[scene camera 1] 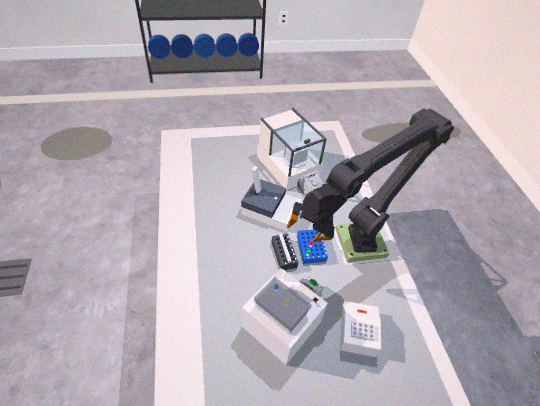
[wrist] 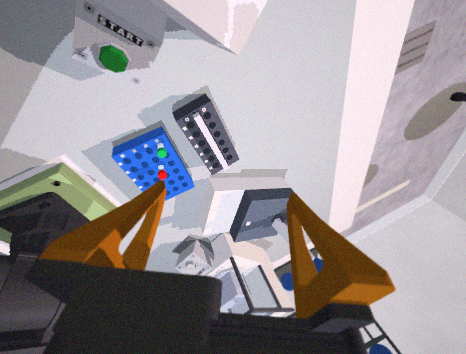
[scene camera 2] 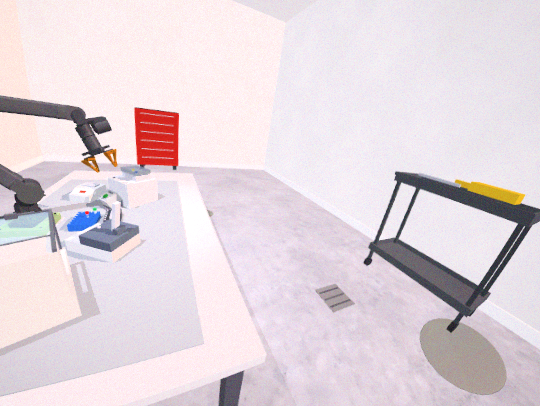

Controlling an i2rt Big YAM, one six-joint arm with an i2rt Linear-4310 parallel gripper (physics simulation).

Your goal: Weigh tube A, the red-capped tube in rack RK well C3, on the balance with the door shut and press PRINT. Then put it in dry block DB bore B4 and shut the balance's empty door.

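Places are measured from the arm's base along level axes (x up, y right, z ahead), in centimetres.
Where they show: gripper, fingertip midpoint: [scene camera 1: 300, 233] [wrist: 227, 192] [scene camera 2: 107, 169]; arm's base, origin of the base link: [scene camera 1: 362, 238] [wrist: 55, 222].
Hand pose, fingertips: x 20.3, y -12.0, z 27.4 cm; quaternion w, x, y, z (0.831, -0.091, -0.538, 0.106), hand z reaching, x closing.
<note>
Things, the pixels of their centre, and the offset from my fingertips. "*": a spot on its surface instead.
- Tube A's red cap, body centre: [wrist: 161, 168] [scene camera 1: 310, 245] [scene camera 2: 87, 216] dx -19.8, dy +9.2, dz -7.2 cm
- blue rack, body centre: [wrist: 158, 169] [scene camera 1: 312, 245] [scene camera 2: 85, 220] dx -21.4, dy +10.2, dz -8.1 cm
- green-capped tube, body centre: [wrist: 160, 146] [scene camera 1: 307, 254] [scene camera 2: 95, 212] dx -19.8, dy +5.3, dz -5.6 cm
- dark two-row block, body centre: [wrist: 209, 139] [scene camera 1: 284, 250] [scene camera 2: 113, 216] dx -20.5, dy +7.7, dz +2.5 cm
- glass-walled balance, body centre: [wrist: 230, 288] [scene camera 2: 21, 259] [scene camera 1: 296, 153] dx -11.8, dy +51.0, dz -6.1 cm
- dark-topped device, surface spot: [scene camera 1: 263, 197] * dx -14.9, dy +28.9, dz +9.1 cm
- small control panel, body centre: [wrist: 191, 266] [scene camera 1: 314, 182] dx -16.5, dy +38.4, dz -12.7 cm
- white box, body centre: [scene camera 1: 293, 301] [scene camera 2: 126, 186] dx -13.4, dy -15.9, dz +2.8 cm
- green button, body centre: [wrist: 114, 58] [scene camera 1: 313, 282] dx -16.5, dy -7.9, dz -5.1 cm
- keypad unit, body centre: [scene camera 1: 360, 326] [scene camera 2: 88, 191] dx -19.4, dy -22.3, dz -18.6 cm
Tube A's red cap [scene camera 1: 311, 242] [scene camera 2: 87, 213] [wrist: 162, 175] shows in the blue rack [scene camera 1: 319, 259] [scene camera 2: 80, 222] [wrist: 138, 138], beside a green-capped tube [scene camera 1: 308, 251] [scene camera 2: 95, 209] [wrist: 161, 153]. My gripper [scene camera 1: 302, 233] [scene camera 2: 107, 168] [wrist: 227, 192] is open and empty, above the table near the rack; in the wrist view the left fingertip overlaps the rack's edge near the red cap. A dark two-row block [scene camera 1: 285, 251] [wrist: 209, 137] with a white centre strip lies beside the rack. The glass-walled balance [scene camera 1: 274, 162] [scene camera 2: 35, 295] stands behind; its door position is unclear.
A dark-topped device [scene camera 1: 263, 197] [scene camera 2: 110, 240] with an upright post stands between block and balance. A small control panel [scene camera 1: 311, 182] [wrist: 192, 265] sits by the balance. In front are a white box [scene camera 1: 257, 322], a green button [scene camera 1: 313, 282] [wrist: 113, 58] marked START and a keypad unit [scene camera 1: 361, 345].
</note>
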